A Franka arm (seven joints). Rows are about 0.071 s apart.
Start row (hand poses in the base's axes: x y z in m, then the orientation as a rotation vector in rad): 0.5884 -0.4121 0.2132 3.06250 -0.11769 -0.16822
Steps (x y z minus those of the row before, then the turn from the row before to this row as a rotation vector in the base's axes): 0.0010 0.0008 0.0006 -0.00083 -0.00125 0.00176; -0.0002 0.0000 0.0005 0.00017 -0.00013 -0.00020; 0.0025 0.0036 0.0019 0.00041 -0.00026 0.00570; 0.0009 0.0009 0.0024 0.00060 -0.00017 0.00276; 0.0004 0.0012 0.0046 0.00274 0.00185 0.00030; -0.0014 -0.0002 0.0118 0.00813 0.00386 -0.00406; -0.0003 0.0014 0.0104 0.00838 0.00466 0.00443; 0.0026 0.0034 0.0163 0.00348 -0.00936 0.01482; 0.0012 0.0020 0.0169 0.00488 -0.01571 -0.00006
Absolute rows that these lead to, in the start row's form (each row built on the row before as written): 0.5894 -0.4113 0.2138 3.06183 -0.11510 -0.16611; 0.5892 -0.4113 0.2143 3.06201 -0.11541 -0.16594; 0.5917 -0.4077 0.2162 3.06248 -0.10667 -0.16525; 0.5926 -0.4068 0.2186 3.06310 -0.10242 -0.16489; 0.5930 -0.4056 0.2232 3.06562 -0.10171 -0.16798; 0.5916 -0.4058 0.2350 3.07326 -0.10731 -0.17497; 0.5913 -0.4044 0.2454 3.08102 -0.09979 -0.18282; 0.5939 -0.4010 0.2617 3.08541 -0.07709 -0.16811; 0.5951 -0.3990 0.2786 3.09188 -0.07751 -0.14430
